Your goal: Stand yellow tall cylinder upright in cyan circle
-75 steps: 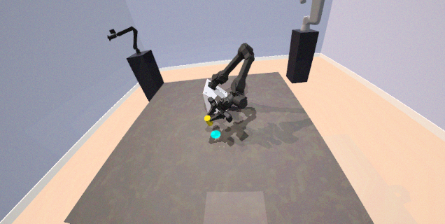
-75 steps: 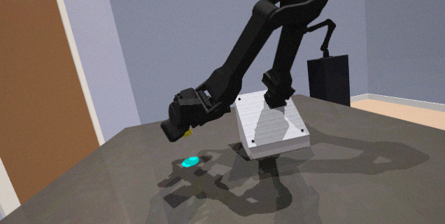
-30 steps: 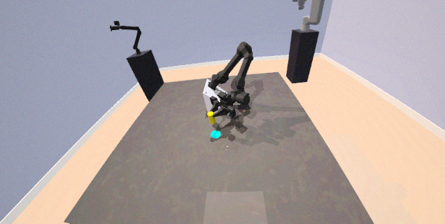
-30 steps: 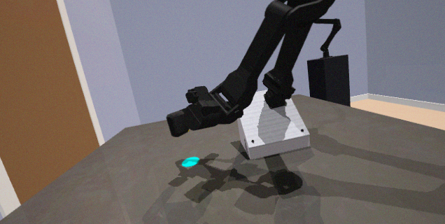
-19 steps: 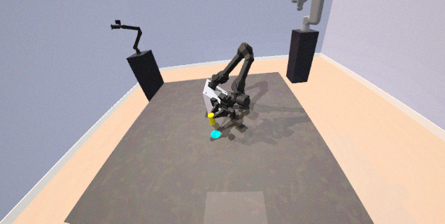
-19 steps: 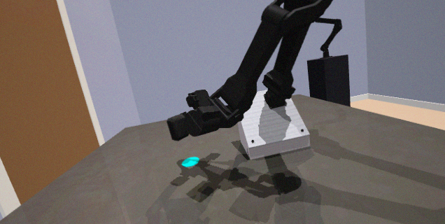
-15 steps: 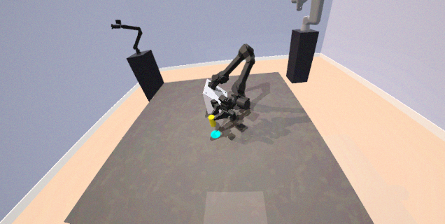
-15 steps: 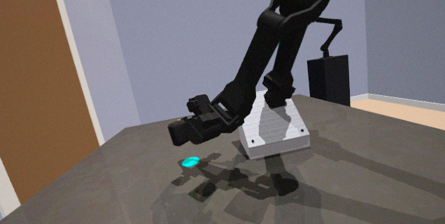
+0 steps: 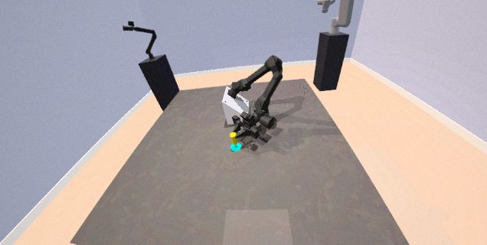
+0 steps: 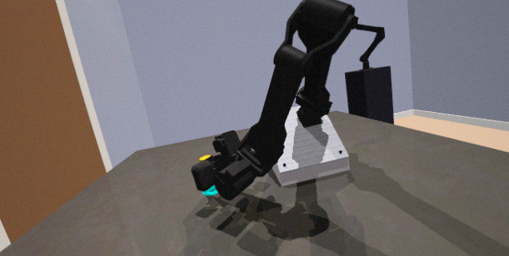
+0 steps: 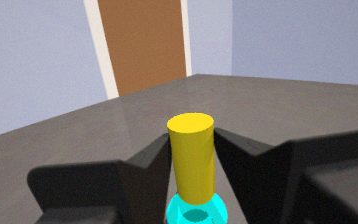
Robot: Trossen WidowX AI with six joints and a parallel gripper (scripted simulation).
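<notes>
The yellow tall cylinder is 2 cm below my gripper tip. Also, from my gripper tip: cyan circle: 9 cm below.
</notes>
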